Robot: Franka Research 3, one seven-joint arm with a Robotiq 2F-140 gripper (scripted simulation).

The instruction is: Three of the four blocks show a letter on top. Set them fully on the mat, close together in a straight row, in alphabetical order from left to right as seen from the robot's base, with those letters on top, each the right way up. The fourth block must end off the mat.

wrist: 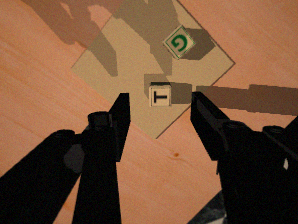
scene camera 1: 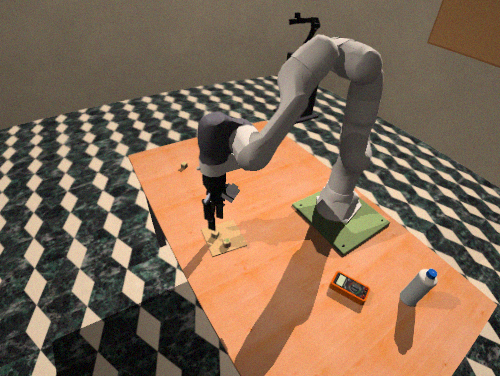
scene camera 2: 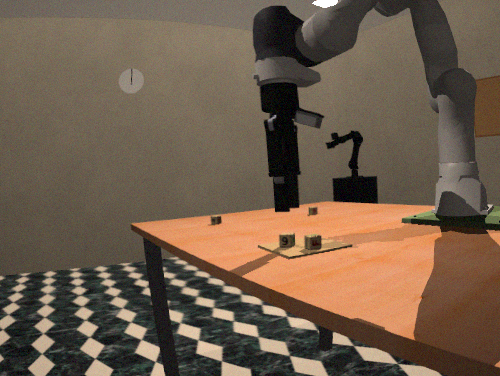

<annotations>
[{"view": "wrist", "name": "my gripper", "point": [160,106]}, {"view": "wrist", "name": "tan mat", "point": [127,54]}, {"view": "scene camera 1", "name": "my gripper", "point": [215,223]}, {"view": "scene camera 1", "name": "tan mat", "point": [228,229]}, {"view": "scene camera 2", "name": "my gripper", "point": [287,209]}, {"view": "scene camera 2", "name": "tan mat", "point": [298,250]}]
</annotations>
